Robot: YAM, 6 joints.
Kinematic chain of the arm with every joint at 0, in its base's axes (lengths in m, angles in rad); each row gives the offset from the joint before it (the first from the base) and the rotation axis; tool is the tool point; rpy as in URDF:
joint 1: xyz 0 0 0.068 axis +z
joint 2: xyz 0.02 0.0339 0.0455 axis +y
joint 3: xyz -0.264 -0.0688 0 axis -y
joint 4: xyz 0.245 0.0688 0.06 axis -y
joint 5: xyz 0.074 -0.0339 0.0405 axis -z
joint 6: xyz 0.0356 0 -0.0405 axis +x
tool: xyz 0 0 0 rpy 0 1.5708 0
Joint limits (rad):
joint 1: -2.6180..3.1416
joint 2: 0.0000..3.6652
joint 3: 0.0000..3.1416
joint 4: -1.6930..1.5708
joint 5: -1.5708..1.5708
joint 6: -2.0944..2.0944
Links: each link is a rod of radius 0.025 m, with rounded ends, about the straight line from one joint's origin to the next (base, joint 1, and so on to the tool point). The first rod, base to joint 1, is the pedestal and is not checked.
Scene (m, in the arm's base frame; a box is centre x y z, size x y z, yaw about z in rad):
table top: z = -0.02
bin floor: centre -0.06 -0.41 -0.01 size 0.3 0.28 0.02 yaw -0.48
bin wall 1: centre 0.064 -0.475 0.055 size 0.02 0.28 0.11 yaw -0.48
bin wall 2: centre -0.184 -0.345 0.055 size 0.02 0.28 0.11 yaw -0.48
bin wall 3: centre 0 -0.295 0.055 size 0.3 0.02 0.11 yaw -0.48
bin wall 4: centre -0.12 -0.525 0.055 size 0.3 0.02 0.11 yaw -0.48
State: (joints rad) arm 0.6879 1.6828 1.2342 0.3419 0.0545 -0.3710
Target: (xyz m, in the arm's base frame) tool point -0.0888 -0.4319 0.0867
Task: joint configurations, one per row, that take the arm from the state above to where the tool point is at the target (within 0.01 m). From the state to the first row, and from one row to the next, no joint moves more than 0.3 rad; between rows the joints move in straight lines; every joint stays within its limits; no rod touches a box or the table.
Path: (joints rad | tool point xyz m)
1: 0.4165 1.7097 1.2344 0.3415 0.0750 -0.3710 | 0.3764 0.1636 0.3016
2: 0.1452 1.7367 1.2346 0.3411 0.0955 -0.3710 | 0.4114 0.0567 0.2910
3: -0.1262 1.7636 1.2349 0.3406 0.1161 -0.3710 | 0.4160 -0.0569 0.2804
4: -0.3976 1.7906 1.2351 0.3402 0.1366 -0.3710 | 0.3892 -0.1687 0.2696
5: -0.6690 1.8175 1.2353 0.3398 0.1571 -0.3710 | 0.3323 -0.2699 0.2587
6: -0.9403 1.8445 1.2355 0.3394 0.1776 -0.3710 | 0.2494 -0.3524 0.2477
7: -1.2117 1.8714 1.2357 0.3390 0.1981 -0.3710 | 0.1463 -0.4098 0.2366
8: -1.4831 1.8984 1.2360 0.3386 0.2187 -0.3710 | 0.0307 -0.4371 0.2255
9: -1.7544 1.9253 1.2362 0.3381 0.2392 -0.3710 | -0.0888 -0.4319 0.2143
10: -1.7550 2.1901 1.1917 0.3185 0.2327 -0.3710 | -0.0888 -0.4319 0.0867

